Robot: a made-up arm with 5 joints.
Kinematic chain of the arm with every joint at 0, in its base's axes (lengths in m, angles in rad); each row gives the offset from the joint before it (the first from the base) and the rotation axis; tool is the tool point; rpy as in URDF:
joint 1: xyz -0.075 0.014 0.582 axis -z
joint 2: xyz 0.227 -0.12 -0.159 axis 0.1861 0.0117 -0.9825
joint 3: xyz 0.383 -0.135 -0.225 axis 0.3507 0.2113 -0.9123
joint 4: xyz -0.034 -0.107 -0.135 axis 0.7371 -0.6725 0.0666
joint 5: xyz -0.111 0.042 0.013 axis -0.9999 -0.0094 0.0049
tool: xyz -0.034 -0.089 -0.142 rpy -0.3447 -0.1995 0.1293
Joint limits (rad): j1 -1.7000..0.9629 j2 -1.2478..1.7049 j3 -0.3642..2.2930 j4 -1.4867..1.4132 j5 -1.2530..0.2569
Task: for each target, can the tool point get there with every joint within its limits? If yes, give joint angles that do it. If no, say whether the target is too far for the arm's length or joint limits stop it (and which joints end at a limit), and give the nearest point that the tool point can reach.
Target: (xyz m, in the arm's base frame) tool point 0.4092 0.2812 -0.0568
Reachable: yes | joints -1.0257 0.9544 0.7825 0.7741 -0.6588
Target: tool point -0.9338 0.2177 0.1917
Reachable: no: joint limits stop it (at a limit: joint 1, joint 2, joint 3, joint 5) | nearest point -0.5238 0.2805 0.1134 | short by 0.422 m
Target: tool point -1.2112 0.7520 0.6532
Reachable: no: too far | nearest point -0.4637 0.4991 0.2173 | short by 0.902 m
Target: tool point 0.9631 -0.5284 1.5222
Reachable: no: too far | nearest point 0.5561 -0.3157 0.3047 | short by 1.301 m
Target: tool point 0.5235 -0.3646 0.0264
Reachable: yes | joints 0.5395 -0.1011 1.7369 1.1554 -0.5372
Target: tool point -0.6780 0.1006 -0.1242
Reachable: no: joint limits stop it (at a limit: joint 1, joint 2, joint 3) | nearest point -0.4796 0.2610 0.0210 | short by 0.294 m
